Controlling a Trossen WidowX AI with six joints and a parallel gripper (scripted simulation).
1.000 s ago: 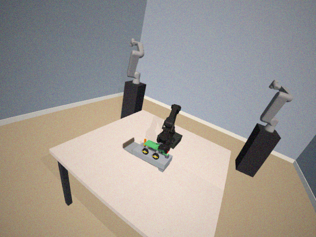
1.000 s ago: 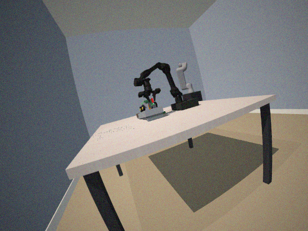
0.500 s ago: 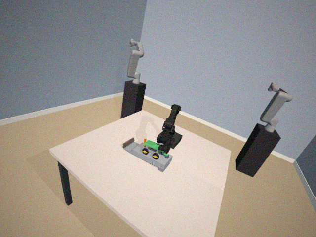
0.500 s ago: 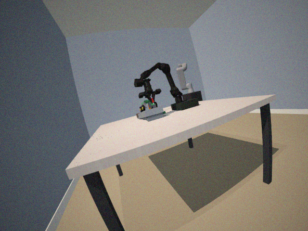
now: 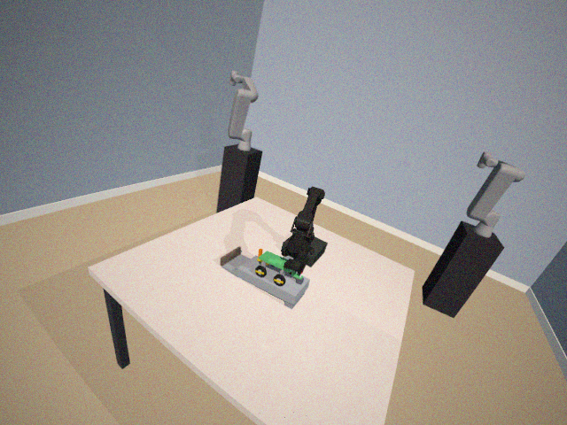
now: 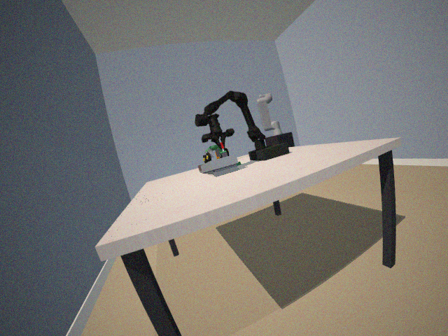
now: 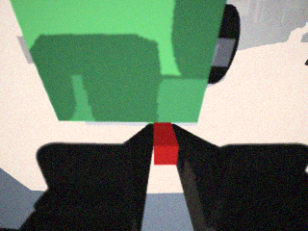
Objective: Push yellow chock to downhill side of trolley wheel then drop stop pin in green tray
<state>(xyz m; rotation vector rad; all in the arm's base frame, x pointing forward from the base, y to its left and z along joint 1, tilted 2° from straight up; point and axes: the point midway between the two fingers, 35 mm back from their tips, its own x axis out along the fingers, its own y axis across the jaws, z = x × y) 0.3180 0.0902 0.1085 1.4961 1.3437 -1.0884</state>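
My gripper tip is now 5 cm past the yellow chock, 21 cm to the left of it and 5 cm above it. Also, from my gripper tip: red-headed stop pin (right at my gripper tip); brown end wall (1 cm behind, 38 cm to the right, 10 cm below); green trolley (1 cm ahead, 11 cm to the right, 2 cm below).
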